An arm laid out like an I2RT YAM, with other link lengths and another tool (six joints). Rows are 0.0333 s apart.
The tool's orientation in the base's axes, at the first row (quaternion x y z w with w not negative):
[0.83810, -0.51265, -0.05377, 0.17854]
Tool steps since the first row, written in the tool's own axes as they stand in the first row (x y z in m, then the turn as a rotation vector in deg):
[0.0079, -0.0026, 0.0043, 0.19, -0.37, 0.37]
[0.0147, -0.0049, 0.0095, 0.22, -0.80, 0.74]
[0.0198, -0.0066, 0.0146, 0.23, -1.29, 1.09]
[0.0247, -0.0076, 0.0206, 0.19, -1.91, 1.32]
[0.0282, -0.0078, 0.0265, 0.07, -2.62, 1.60]
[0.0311, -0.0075, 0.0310, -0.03, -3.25, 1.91]
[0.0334, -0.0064, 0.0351, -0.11, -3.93, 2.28]
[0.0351, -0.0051, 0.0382, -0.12, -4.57, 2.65]
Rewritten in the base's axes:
[0.0047, -0.0069, -0.0042, 0.30, -0.11, -0.46]
[0.0084, -0.0132, -0.0092, 0.57, -0.05, -0.95]
[0.0108, -0.0182, -0.0141, 0.89, 0.06, -1.45]
[0.0123, -0.0236, -0.0196, 1.33, 0.30, -1.89]
[0.0125, -0.0280, -0.0248, 1.80, 0.62, -2.41]
[0.0124, -0.0318, -0.0286, 2.19, 0.89, -2.93]
[0.0114, -0.0353, -0.0318, 2.63, 1.15, -3.52]
[0.0103, -0.0381, -0.0341, 3.06, 1.33, -4.10]

